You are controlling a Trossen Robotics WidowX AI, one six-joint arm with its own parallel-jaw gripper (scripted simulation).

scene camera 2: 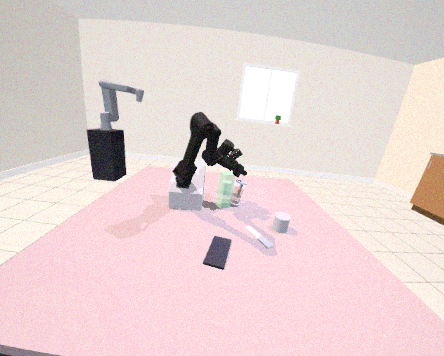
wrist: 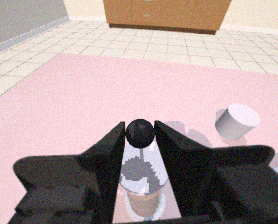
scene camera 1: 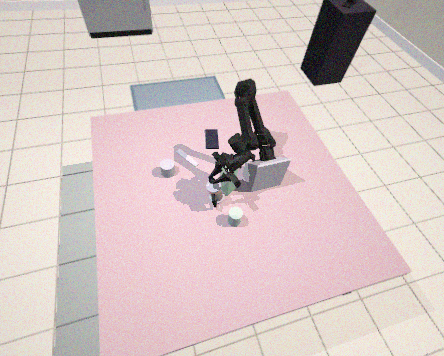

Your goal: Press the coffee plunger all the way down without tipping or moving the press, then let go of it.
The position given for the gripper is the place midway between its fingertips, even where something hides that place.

In view: the gripper (scene camera 1: 210,180), a coffee press (wrist: 143,177) and a grey cylinder (wrist: 238,119).
The gripper also shows in the wrist view (wrist: 139,124).
